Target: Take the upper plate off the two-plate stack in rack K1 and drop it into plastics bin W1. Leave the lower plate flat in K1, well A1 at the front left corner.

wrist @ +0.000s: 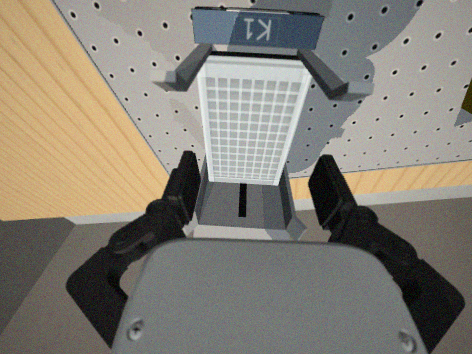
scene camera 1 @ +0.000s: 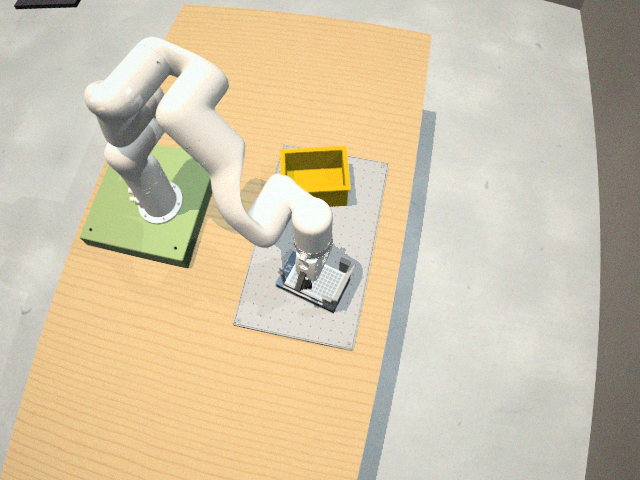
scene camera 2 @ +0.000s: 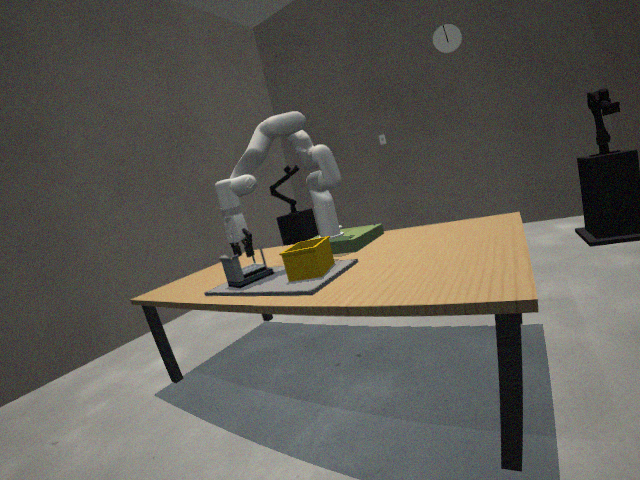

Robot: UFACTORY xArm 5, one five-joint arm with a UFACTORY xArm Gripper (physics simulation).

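Places are measured from the arm's base along level axes (x ahead, y left, z up), in centimetres.
Where they show: gripper, fingertip midpoint: (wrist: 255, 167) (scene camera 2: 244, 256); arm's base, link origin: (scene camera 1: 161, 203) (scene camera 2: 331, 237).
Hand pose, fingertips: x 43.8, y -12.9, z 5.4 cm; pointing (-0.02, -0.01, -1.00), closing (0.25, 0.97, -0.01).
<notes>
Each offset is from my fingertips to the top centre of the thing. "spot": to the spot under its first point. Level surfaces: height alone.
The upper plate {dz -4.4, dx +0.6, dy -0.7 cm} (scene camera 1: 334, 281) (wrist: 247, 120), white with a grid of wells, lies flat in rack K1 {dz +2.3, dx +0.0, dy -0.5 cm} (scene camera 2: 231, 269) (wrist: 220, 207). The lower plate cannot be told apart beneath it. The yellow plastics bin W1 {dz +0.3, dx -4.4, dy +25.9 cm} (scene camera 1: 338, 198) (scene camera 2: 310, 262) stands on the same perforated board; a bit of the bin (wrist: 468, 102) shows at the right edge of the wrist view. My gripper (scene camera 1: 303, 285) (scene camera 2: 244, 254) (wrist: 255, 167) is open and empty, pointing down above the rack. In the wrist view its fingers appear on either side of the rack, near its tall grey end wall. Well A1 cannot be made out.
The grey perforated board (scene camera 1: 299, 325) (scene camera 2: 263, 289) lies on the wooden table {dz -10.9 cm} (scene camera 1: 155, 361) (scene camera 2: 439, 268). The rack has upright corner guides {spot: dz -0.3, dx -6.9, dy -2.3 cm} (wrist: 186, 72) near its blue K1 label {spot: dz -7.5, dx -6.1, dy +4.3 cm} (wrist: 295, 32). The arm's green base block (scene camera 1: 124, 242) (scene camera 2: 361, 237) stands behind the board.
</notes>
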